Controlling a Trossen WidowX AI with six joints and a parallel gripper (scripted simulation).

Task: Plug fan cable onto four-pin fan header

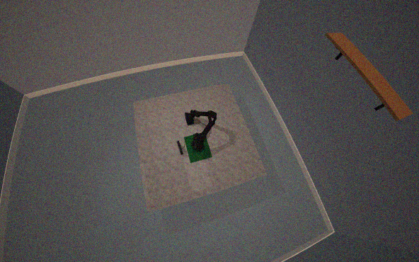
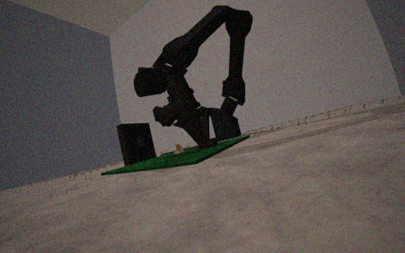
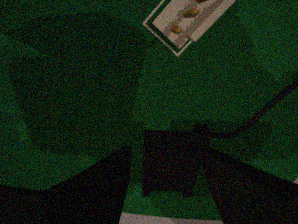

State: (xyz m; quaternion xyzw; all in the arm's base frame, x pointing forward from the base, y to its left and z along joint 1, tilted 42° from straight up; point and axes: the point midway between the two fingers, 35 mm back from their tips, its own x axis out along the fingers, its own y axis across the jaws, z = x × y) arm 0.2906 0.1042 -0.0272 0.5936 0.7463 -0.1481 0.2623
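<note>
Now: the green board 40 mm ahead of my gripper tip, 30 mm to the right of it and 20 mm below it. Round my gripper tip: fan plug 10 mm to the left; then black fan 30 mm ahead, 220 mm to the right, 50 mm above; then four-pin fan header 20 mm ahead, 70 mm to the right, 10 mm below.
</note>
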